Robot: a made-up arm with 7 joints. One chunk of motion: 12 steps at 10 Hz.
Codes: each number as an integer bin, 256 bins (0 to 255) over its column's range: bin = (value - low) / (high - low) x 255, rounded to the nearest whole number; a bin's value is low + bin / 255 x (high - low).
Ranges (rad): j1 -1.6..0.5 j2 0..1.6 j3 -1.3..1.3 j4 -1.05..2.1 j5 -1.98..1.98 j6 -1.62..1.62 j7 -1.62..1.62
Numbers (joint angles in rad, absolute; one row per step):
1: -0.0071 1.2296 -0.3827 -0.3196 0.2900 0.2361 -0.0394
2: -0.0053 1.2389 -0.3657 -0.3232 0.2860 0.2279 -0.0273
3: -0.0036 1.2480 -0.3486 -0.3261 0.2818 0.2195 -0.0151
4: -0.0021 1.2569 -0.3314 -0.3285 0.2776 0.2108 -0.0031
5: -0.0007 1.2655 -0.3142 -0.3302 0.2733 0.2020 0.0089
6: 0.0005 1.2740 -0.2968 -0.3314 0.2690 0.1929 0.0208
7: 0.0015 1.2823 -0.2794 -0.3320 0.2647 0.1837 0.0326
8: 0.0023 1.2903 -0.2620 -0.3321 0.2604 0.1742 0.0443
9: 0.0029 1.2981 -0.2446 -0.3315 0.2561 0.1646 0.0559
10: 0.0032 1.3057 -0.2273 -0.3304 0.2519 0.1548 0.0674
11: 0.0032 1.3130 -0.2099 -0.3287 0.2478 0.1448 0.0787
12: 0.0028 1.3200 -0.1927 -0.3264 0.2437 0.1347 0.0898
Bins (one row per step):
1: 193 196 90 59 146 146 124
2: 194 197 92 59 146 145 125
3: 194 199 93 59 146 145 126
4: 194 200 95 58 145 144 127
5: 194 202 97 58 145 143 128
6: 194 203 98 58 145 143 129
7: 194 204 100 58 145 142 130
8: 195 206 102 58 144 141 131
9: 195 207 104 58 144 140 132
10: 195 208 105 58 144 140 133
11: 195 209 107 58 143 139 134
12: 195 210 109 59 143 138 135

